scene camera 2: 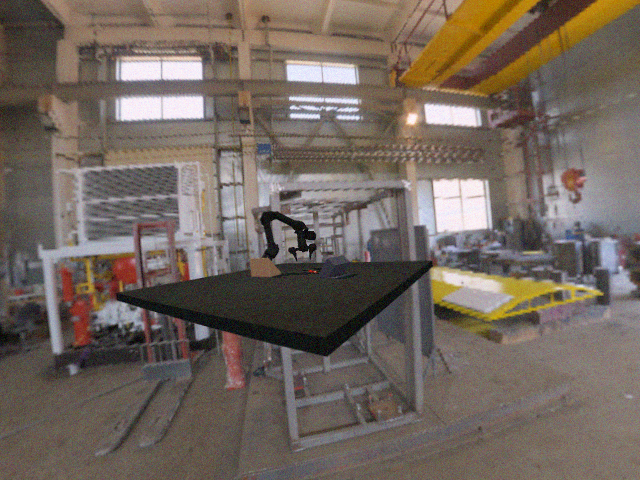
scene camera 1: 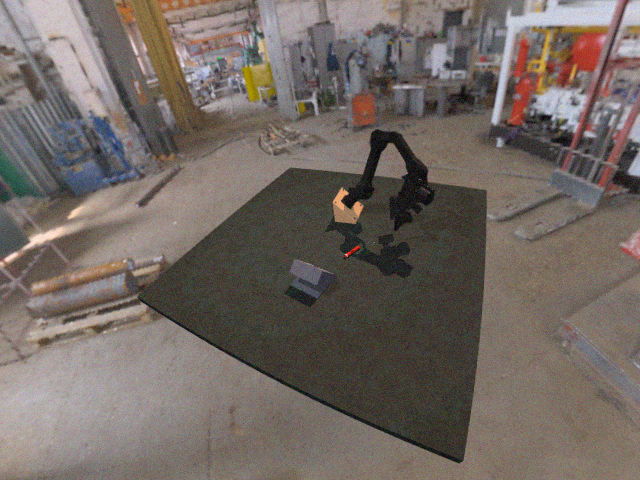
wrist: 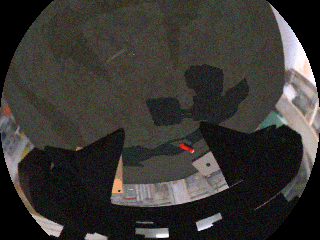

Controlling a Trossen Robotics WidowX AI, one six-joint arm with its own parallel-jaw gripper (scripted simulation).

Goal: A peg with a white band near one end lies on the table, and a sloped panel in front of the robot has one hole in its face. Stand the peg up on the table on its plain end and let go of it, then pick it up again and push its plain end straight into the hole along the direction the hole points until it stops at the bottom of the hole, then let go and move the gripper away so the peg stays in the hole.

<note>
My gripper (scene camera 1: 393,224) is open and holds nothing. I also see a grey sloped panel (scene camera 1: 317,276).
My gripper is seen too in the wrist view (wrist: 162,128).
</note>
